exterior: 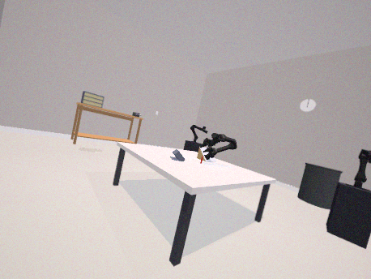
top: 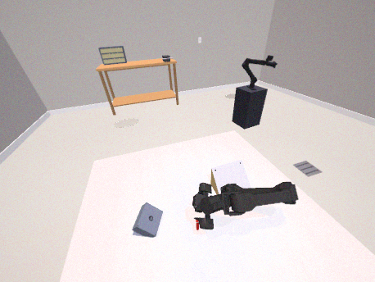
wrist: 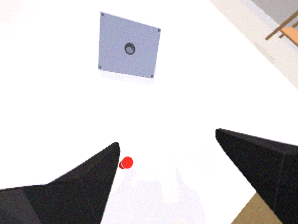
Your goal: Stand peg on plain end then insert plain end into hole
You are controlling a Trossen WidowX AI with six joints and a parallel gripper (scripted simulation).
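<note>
Now: the red peg 3 cm to the left of my gripper tip and 8 cm below it. From my gripper tip the other things lie so: grey sloped panel (22 cm ahead, 10 cm to the right, 10 cm below).
</note>
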